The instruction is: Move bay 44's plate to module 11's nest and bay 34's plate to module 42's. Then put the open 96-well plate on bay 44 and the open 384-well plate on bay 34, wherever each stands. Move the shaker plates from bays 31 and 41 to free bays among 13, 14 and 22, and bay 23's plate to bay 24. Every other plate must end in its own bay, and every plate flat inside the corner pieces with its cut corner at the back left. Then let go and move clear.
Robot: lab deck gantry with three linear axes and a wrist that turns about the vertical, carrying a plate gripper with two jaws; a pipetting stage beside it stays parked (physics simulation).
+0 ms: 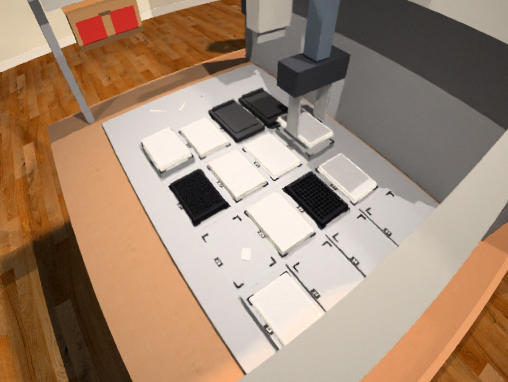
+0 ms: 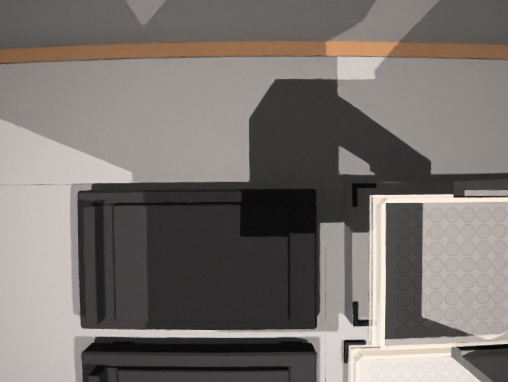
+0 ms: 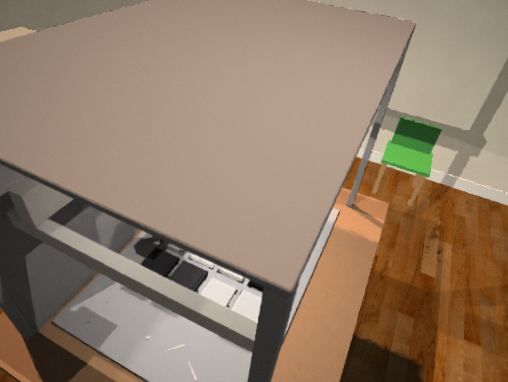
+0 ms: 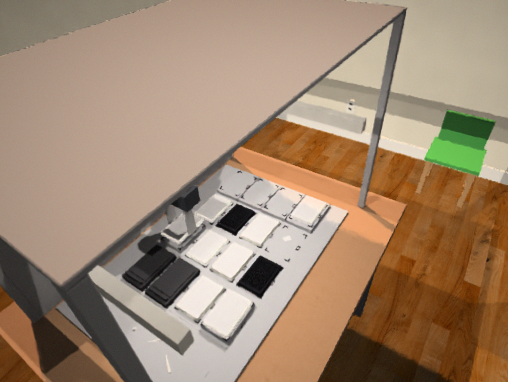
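Where they show: gripper, fingertip midpoint: (image 1: 304, 126) (image 2: 482, 269) (image 4: 182, 226); robot's base at its link origin: (image 1: 145, 148) (image 4: 227, 342).
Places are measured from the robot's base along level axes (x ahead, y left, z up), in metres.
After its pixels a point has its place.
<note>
My gripper (image 1: 307, 127) {x 0.228, y 0.364, z 0.050 m} (image 4: 181, 225) {x 0.228, y 0.364, z 0.050 m} is shut on a clear-topped plate (image 1: 314, 131) {x 0.262, y 0.364, z 0.057 m} (image 2: 460, 270) {x 0.210, y 0.365, z 0.057 m} (image 4: 173, 233) {x 0.183, y 0.363, z 0.057 m}, level just above module 42's nest; its far side is partly hidden. A white plate (image 1: 167, 148) {x 0.074, y 0.043, z 0.033 m} (image 4: 227, 315) {x 0.050, y 0.034, z 0.033 m} is on module 11's nest. The black open 96-well plate (image 1: 316, 198) {x 0.395, y 0.255, z 0.009 m} (image 4: 237, 219) {x 0.387, y 0.246, z 0.012 m} stands on bay 33, the finer-grid black 384-well plate (image 1: 198, 196) {x 0.238, y 0.041, z 0.012 m} (image 4: 260, 276) {x 0.222, y 0.037, z 0.011 m} on bay 12. Dark shaker pieces (image 1: 236, 120) {x 0.078, y 0.250, z 0.024 m} (image 1: 264, 106) {x 0.071, y 0.352, z 0.024 m} stand at bays 31 and 41. White plates stand on bay 22 (image 1: 237, 174) {x 0.237, y 0.147, z 0.014 m}, bay 23 (image 1: 280, 222) {x 0.398, y 0.147, z 0.014 m} and bay 14 (image 1: 285, 307) {x 0.544, y 0.041, z 0.029 m}. Bays 13, 24, 34 and 44 hold no plate.
Plates stand close around the gripper: bay 32's plate (image 1: 272, 154) {x 0.234, y 0.255, z 0.014 m} (image 4: 208, 247) {x 0.225, y 0.250, z 0.014 m}, bay 43's plate (image 1: 346, 176) {x 0.394, y 0.356, z 0.015 m} (image 4: 215, 207) {x 0.392, y 0.354, z 0.015 m} and bay 41's dark piece. Bay 21's plate (image 1: 205, 136) {x 0.075, y 0.151, z 0.014 m} is near module 11. A grey wall (image 1: 415, 105) {x 0.415, y 0.519, z 0.176 m} runs behind the deck. Small pale sticks (image 1: 182, 106) {x -0.103, y 0.166, z 0.005 m} (image 3: 175, 347) {x -0.105, y 0.166, z 0.006 m} lie at the left end.
</note>
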